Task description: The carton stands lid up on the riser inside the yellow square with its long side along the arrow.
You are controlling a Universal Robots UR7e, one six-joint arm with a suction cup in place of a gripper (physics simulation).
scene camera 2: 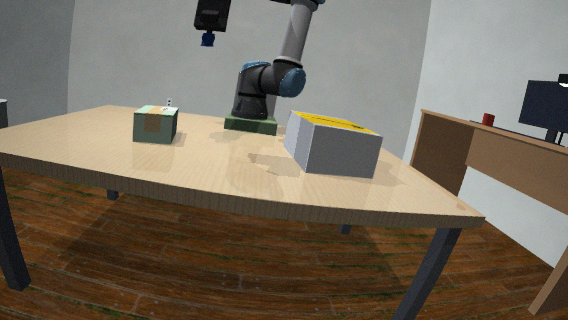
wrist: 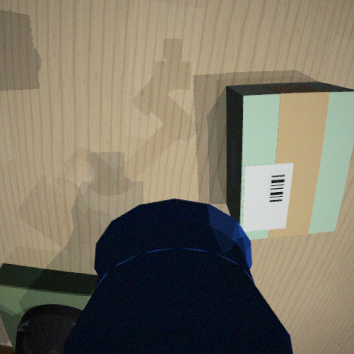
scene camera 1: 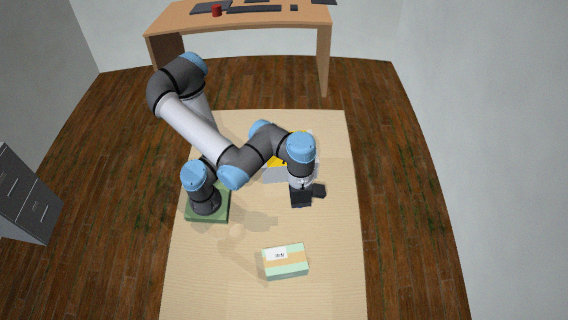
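The green carton [scene camera 1: 286, 261] [scene camera 2: 155, 126] [wrist: 303, 145] stands on the table, with tan tape and a white barcode label on its upward face. Its long side runs across the table. The light grey riser [scene camera 1: 275, 175] [scene camera 2: 343, 151] stands apart from it, farther back in scene camera 1. The yellow square [scene camera 1: 273, 162] [scene camera 2: 336, 121] lies on the riser's top; the arm hides much of it and most of the black arrow in scene camera 1. My suction gripper [scene camera 1: 300, 206] [scene camera 2: 207, 40] [wrist: 173, 225] is open, holds nothing and hangs high above the table between carton and riser.
The arm's green base block [scene camera 1: 206, 218] [scene camera 2: 250, 125] [wrist: 47, 280] stands at the table's side. A wooden desk [scene camera 1: 240, 22] [scene camera 2: 520, 165] with a red cup [scene camera 1: 216, 10] [scene camera 2: 488, 119] stands beyond the table. A grey cabinet [scene camera 1: 30, 200] stands on the floor at left.
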